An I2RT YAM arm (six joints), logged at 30 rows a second.
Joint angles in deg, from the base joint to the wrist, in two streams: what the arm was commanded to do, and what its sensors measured. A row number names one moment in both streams.
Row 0, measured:
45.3 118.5 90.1 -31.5 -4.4 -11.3
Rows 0 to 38, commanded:
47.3 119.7 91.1 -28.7 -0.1 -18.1
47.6 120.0 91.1 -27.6 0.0 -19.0
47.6 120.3 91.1 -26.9 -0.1 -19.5
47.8 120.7 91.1 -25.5 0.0 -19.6
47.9 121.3 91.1 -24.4 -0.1 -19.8
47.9 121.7 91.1 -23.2 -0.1 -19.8
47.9 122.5 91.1 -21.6 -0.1 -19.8
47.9 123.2 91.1 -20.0 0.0 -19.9
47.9 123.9 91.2 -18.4 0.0 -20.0
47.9 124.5 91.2 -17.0 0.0 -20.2
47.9 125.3 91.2 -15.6 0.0 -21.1
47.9 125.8 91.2 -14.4 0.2 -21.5
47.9 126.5 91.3 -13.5 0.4 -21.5
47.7 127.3 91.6 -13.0 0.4 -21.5
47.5 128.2 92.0 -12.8 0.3 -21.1
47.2 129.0 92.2 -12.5 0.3 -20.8
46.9 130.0 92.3 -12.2 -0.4 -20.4
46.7 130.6 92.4 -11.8 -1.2 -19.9
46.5 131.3 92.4 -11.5 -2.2 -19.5
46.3 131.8 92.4 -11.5 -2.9 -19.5
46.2 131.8 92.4 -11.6 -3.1 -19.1
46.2 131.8 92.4 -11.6 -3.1 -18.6
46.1 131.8 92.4 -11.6 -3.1 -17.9
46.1 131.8 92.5 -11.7 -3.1 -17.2
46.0 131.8 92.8 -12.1 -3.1 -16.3
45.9 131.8 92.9 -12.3 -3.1 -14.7
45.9 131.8 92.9 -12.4 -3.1 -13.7
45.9 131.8 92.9 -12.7 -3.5 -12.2
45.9 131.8 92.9 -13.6 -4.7 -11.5
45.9 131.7 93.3 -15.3 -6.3 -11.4
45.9 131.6 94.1 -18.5 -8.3 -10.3
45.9 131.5 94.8 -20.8 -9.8 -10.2
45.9 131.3 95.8 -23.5 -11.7 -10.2
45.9 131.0 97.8 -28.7 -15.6 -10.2
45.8 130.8 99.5 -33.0 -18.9 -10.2
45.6 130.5 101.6 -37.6 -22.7 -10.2
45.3 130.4 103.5 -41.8 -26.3 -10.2
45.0 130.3 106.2 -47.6 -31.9 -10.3
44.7 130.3 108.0 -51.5 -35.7 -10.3
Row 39, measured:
45.5 131.4 102.3 -43.3 -17.3 -11.3
